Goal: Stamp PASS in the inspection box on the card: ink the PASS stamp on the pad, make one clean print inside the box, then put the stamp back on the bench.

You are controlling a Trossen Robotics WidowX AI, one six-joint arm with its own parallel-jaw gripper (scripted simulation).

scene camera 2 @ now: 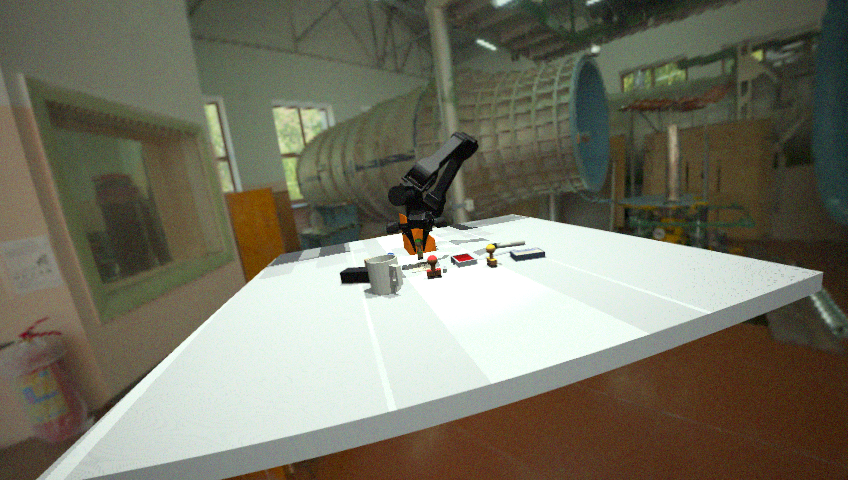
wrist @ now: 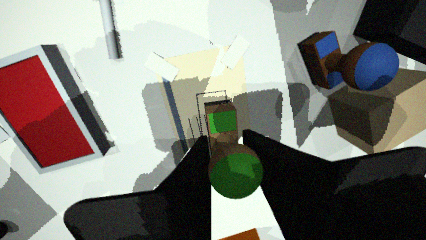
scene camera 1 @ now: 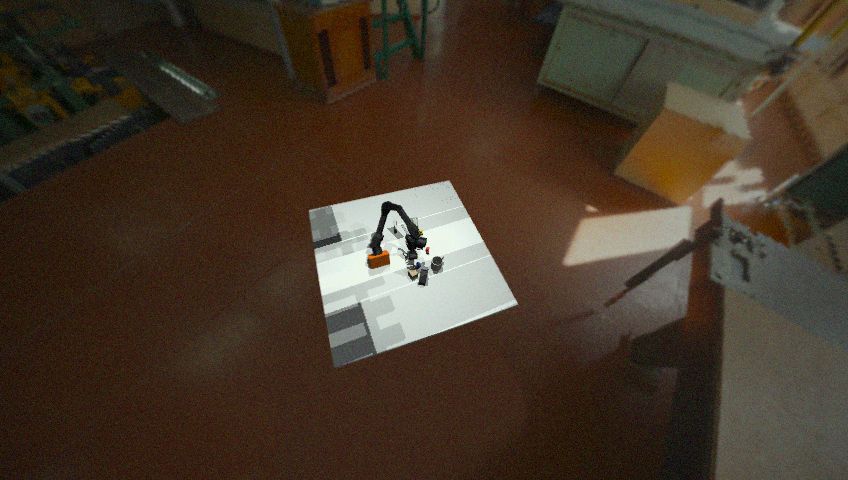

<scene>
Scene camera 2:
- my gripper: 419,251
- grey mug: 385,276
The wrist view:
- my gripper: 225,139
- green-knobbed stamp: 235,171
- blue-knobbed stamp: 370,66
</scene>
